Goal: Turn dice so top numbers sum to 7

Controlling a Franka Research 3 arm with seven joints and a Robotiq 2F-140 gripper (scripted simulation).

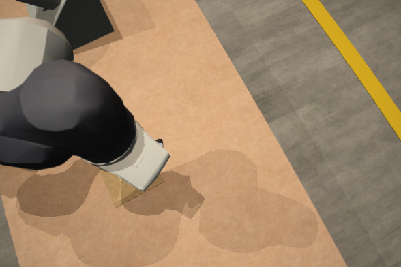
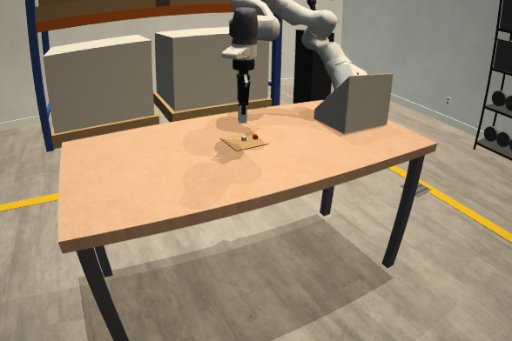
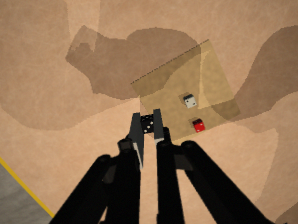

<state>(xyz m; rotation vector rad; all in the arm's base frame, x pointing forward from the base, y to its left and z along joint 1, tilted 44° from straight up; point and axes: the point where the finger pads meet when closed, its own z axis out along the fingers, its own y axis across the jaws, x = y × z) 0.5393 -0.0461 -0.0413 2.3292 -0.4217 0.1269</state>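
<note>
My hand is 130 mm above the white die, 60 mm to the left of it and 40 mm past it. The rest, counted from my hand: black die: 30 mm below; then red die: 130 mm below, 90 mm behind, 50 mm to the right; then tan mat: 140 mm below, 50 mm to the right, 40 mm behind.
</note>
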